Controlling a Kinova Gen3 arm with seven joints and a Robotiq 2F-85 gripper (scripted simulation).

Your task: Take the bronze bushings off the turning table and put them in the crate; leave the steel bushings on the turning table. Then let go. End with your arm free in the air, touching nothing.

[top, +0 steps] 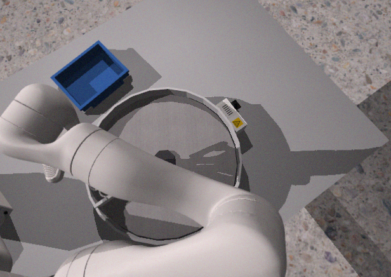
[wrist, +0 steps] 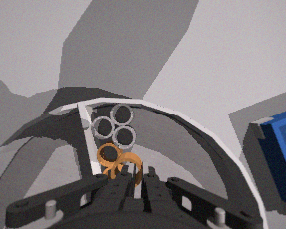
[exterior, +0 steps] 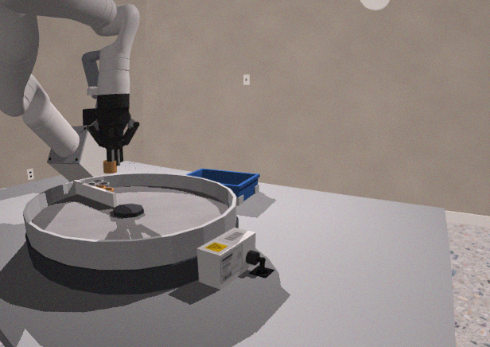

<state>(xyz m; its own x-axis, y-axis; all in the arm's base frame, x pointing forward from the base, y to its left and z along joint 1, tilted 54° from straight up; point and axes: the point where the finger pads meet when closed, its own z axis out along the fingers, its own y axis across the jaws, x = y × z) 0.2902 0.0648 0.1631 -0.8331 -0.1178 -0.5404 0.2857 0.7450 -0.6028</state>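
Right now my hand is 10 cm short of the blue crate, 29 cm to the right of it and 12 cm above it. From my hand the other things lie so: round turning table (11 cm ahead, 7 cm to the right, 9 cm below).
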